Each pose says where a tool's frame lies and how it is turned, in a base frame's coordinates. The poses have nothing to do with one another.
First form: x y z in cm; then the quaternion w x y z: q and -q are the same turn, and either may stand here.
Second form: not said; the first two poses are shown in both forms.
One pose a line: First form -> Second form
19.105 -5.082 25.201 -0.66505 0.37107 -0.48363 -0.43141 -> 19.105 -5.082 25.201 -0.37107 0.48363 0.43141 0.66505
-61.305 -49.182 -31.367 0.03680 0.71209 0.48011 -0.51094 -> -61.305 -49.182 -31.367 0.71209 0.48011 -0.51094 0.03680
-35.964 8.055 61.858 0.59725 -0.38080 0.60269 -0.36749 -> -35.964 8.055 61.858 -0.38080 0.60269 -0.36749 0.59725
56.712 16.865 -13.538 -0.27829 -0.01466 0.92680 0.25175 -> 56.712 16.865 -13.538 0.01466 -0.92680 -0.25175 0.27829
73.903 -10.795 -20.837 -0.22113 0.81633 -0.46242 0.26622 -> 73.903 -10.795 -20.837 -0.81633 0.46242 -0.26622 0.22113
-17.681 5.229 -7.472 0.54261 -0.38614 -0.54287 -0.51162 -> -17.681 5.229 -7.472 -0.38614 -0.54287 -0.51162 0.54261
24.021 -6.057 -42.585 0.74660 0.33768 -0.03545 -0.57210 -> 24.021 -6.057 -42.585 0.33768 -0.03545 -0.57210 0.74660
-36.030 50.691 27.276 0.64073 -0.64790 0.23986 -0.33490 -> -36.030 50.691 27.276 -0.64790 0.23986 -0.33490 0.64073
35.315 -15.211 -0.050 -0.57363 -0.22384 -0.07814 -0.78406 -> 35.315 -15.211 -0.050 0.22384 0.07814 0.78406 0.57363
